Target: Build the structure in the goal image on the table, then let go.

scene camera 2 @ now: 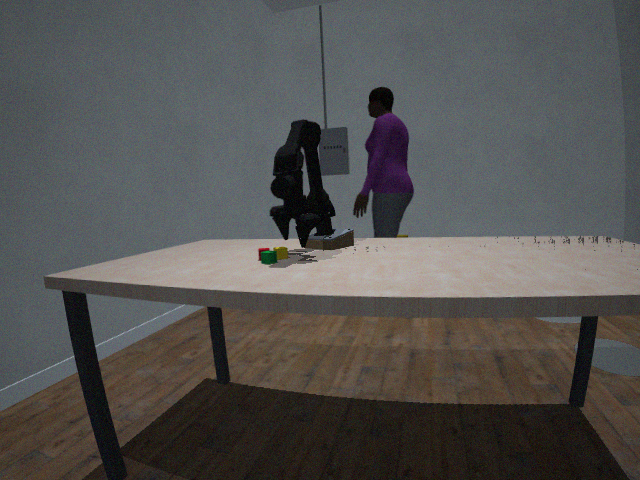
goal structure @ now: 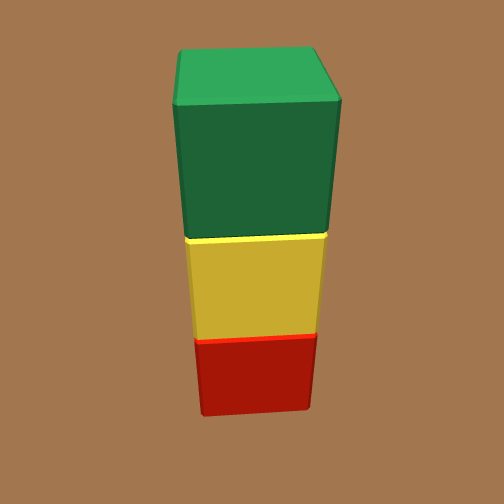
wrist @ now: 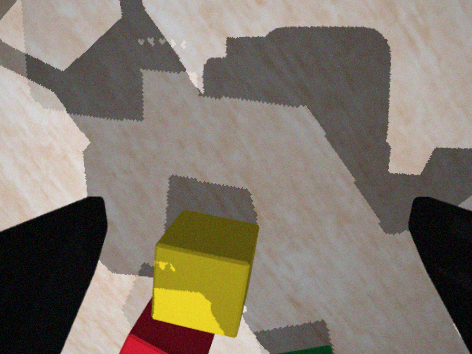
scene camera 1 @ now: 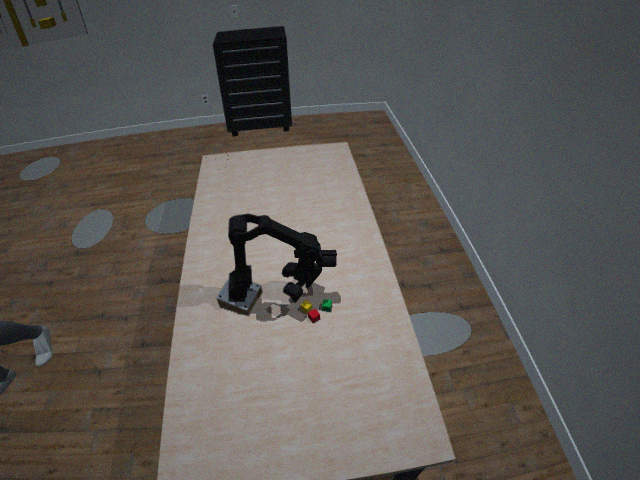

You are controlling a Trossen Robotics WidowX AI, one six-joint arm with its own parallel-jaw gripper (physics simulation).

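Places are measured from the arm's base along level axes (x ahead, y down, z left), in centimetres.
Where they show: gripper, between the fingertips: (scene camera 2: 294,243) (wrist: 261,212) (scene camera 1: 300,294); arm's base, origin of its link: (scene camera 2: 325,233) (scene camera 1: 237,294).
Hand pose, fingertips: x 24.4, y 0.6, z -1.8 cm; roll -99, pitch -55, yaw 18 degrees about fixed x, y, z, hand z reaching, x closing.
Things, the pixels of their top centre, and the offset from my fingertips. Level surfaces: height alone.
- yellow cube, centre of its top: (wrist: 196,294) (scene camera 2: 280,247) (scene camera 1: 306,304) dx +1.8, dy +1.0, dz -3.9 cm
- red cube, centre of its top: (scene camera 1: 313,313) dx +4.4, dy +1.0, dz -8.2 cm
- green cube, centre of its top: (scene camera 2: 268,251) (scene camera 1: 326,303) dx +9.6, dy +1.0, dz -4.0 cm
- table, height of its surface: dy +4.3 cm
A yellow cube (scene camera 1: 306,306) (scene camera 2: 280,253) (wrist: 205,285) sits on the table, beside a red cube (scene camera 1: 314,315) (scene camera 2: 262,253) (wrist: 172,334). In the wrist view the yellow cube covers part of the red one. A green cube (scene camera 1: 327,305) (scene camera 2: 268,257) (wrist: 306,350) sits a little apart from both, and its top edge shows at the bottom of the wrist view. My gripper (scene camera 1: 302,292) (scene camera 2: 295,241) (wrist: 261,212) is wide open and empty, above the table on the arm-base side of the cubes.
The arm's base (scene camera 1: 239,297) (scene camera 2: 333,239) stands on the table (scene camera 1: 289,387) (scene camera 2: 439,273) near one long edge. A person (scene camera 2: 388,155) stands behind the table in the scene camera 2 view. A black drawer cabinet (scene camera 1: 253,77) stands by the wall beyond the table's far end.
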